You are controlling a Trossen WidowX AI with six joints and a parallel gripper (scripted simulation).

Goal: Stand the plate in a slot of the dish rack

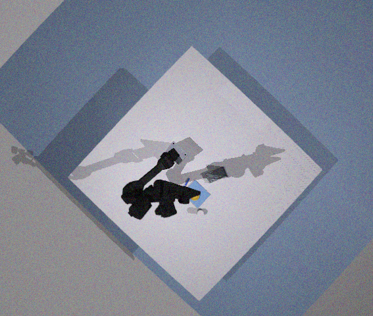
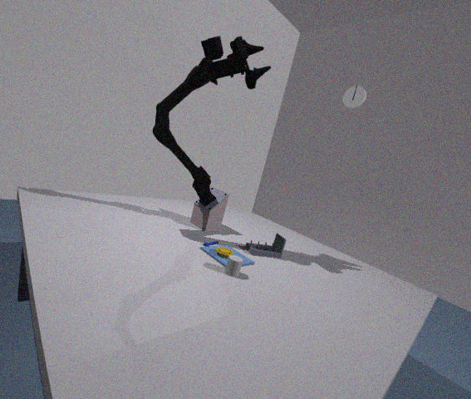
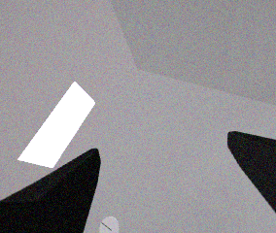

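Now: gripper tip 71 cm above the yellow plate, 14 cm short of it and 7 cm to the left of it. The rest, counted from my gripper tip: light blue mat (72 cm below, 13 cm ahead, 5 cm to the right); grey dish rack (70 cm below, 14 cm to the left, 12 cm ahead); blue spoon (72 cm below, 7 cm to the right, 4 cm ahead).
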